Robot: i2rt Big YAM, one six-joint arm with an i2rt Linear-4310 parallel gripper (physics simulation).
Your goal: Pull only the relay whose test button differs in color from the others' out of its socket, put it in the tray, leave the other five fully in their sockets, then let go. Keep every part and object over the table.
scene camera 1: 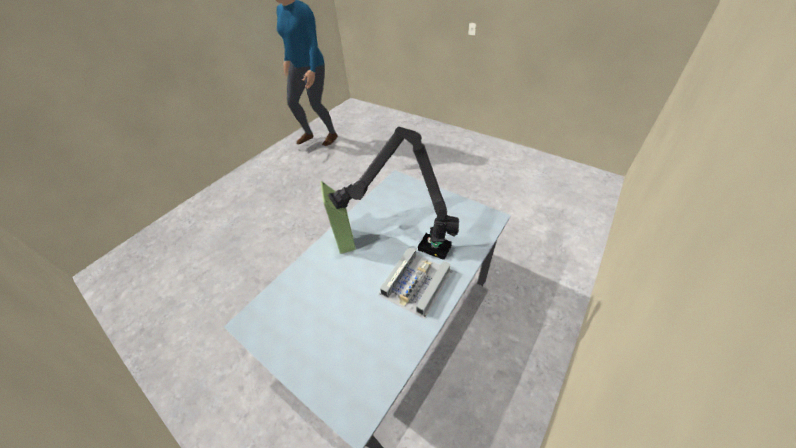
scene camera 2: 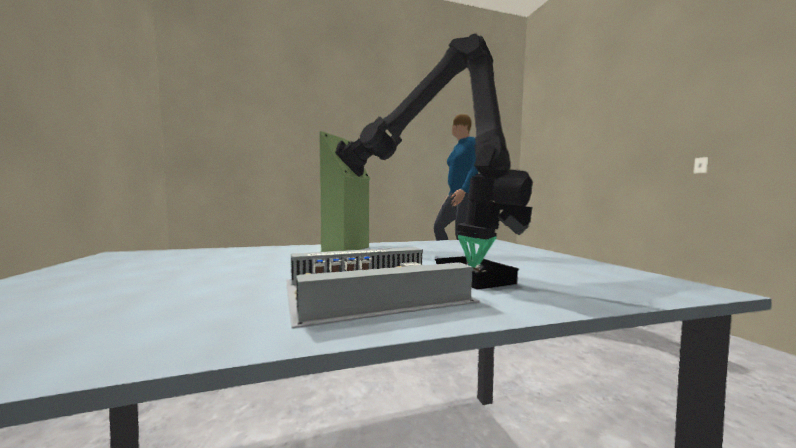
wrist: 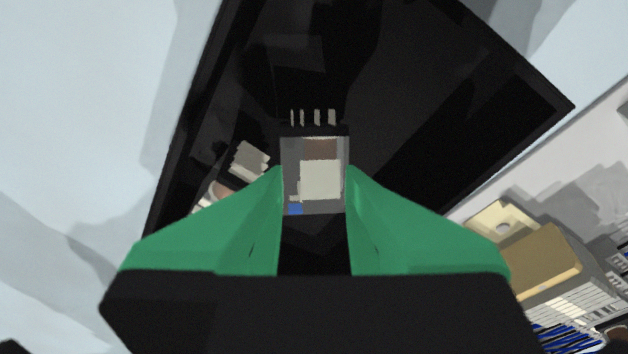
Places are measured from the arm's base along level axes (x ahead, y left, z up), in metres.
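Where they show: gripper, between the fingertips: (scene camera 1: 435, 244) (scene camera 2: 474, 265) (wrist: 314, 178); arm's base, origin of its link: (scene camera 1: 337, 201) (scene camera 2: 348, 160).
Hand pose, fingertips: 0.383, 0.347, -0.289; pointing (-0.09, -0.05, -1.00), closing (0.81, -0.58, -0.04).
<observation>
Each offset is from my fingertips to the centre of the thing, as dx, dy, dz. "pt": to the spot under its first point.
My gripper (scene camera 1: 436, 245) (scene camera 2: 476, 266) (wrist: 314, 178) is low over the black tray {-0.001, +0.000, -0.012} (scene camera 2: 504, 277) (wrist: 410, 115), its green fingers shut on a relay with a blue test button {+0.001, +0.003, -0.008} (wrist: 322, 180). That relay is held by its sides, with its pins pointing up in the wrist view. Another relay {-0.044, +0.010, -0.012} (wrist: 248, 161) lies in the tray beside the left finger, which partly covers it; its test button is hidden. Several relays with blue buttons {+0.129, -0.301, +0.019} (scene camera 2: 334, 265) stand in the socket row between the grey ducts. The exact count in the sockets cannot be told.
The panel's grey ducts {pt +0.210, -0.211, +0.034} (scene camera 1: 433, 287) (scene camera 2: 384, 292) stand right beside the tray, with a tan end block {+0.073, -0.150, -0.001} (wrist: 542, 260) near the right finger in the wrist view. The green arm mount (scene camera 1: 340, 230) (scene camera 2: 344, 211) stands at the table's far side. A person (scene camera 1: 300, 38) (scene camera 2: 461, 161) is beyond the table.
</observation>
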